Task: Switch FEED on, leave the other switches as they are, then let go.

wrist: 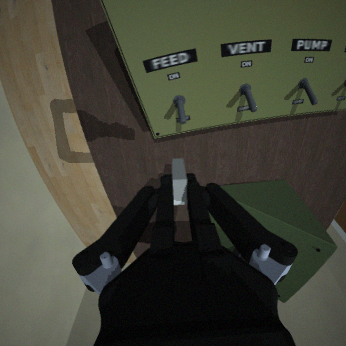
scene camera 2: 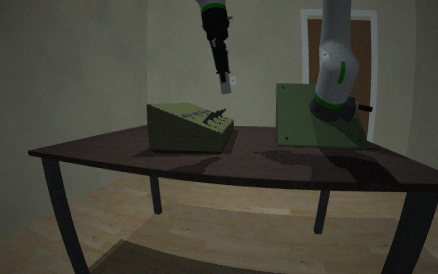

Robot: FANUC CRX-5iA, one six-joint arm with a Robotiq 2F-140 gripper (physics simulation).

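Seen in the pictures: gripper, fingertip midpoint: (wrist: 177, 168) (scene camera 2: 226, 93); arm's base at its link origin: (scene camera 2: 326, 108).
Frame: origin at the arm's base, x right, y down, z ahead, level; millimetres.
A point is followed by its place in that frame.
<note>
The olive switch box (scene camera 2: 185, 131) @(x -336, y 75, z 473 mm) (wrist: 210, 20) @(x -216, y 12, z 562 mm) stands on the table with a sloping top. In the wrist view the FEED lever (wrist: 181, 109) @(x -252, y 28, z 429 mm) points down toward its lower mark, away from the ON label (wrist: 173, 76) @(x -266, y 37, z 481 mm). The VENT lever (wrist: 249, 98) @(x -139, y 28, z 455 mm) and the PUMP lever (wrist: 308, 92) @(x -24, y 30, z 482 mm) also point down, and part of a fourth lever (wrist: 342, 89) @(x 92, y 61, z 507 mm) shows at the right edge. My gripper (scene camera 2: 226, 86) @(x -255, y -48, z 360 mm) (wrist: 177, 168) @(x -255, y -48, z 360 mm) is shut with nothing between its fingers. It hangs above the levers in the scene view, apart from them; in the wrist view its tips are below the FEED lever.
A green slanted block (scene camera 2: 295, 115) @(x -53, y 33, z 133 mm) (wrist: 300, 240) @(x 33, y -60, z 189 mm) stands on the dark table (scene camera 2: 200, 167) @(x -469, y 141, z 351 mm) (wrist: 150, 160) @(x -329, y 141, z 271 mm) to the right of the switch box, in the scene view. The arm's lower part (scene camera 2: 337, 75) @(x -197, y -111, z -3 mm) rises in front of it. A brown door is behind.
</note>
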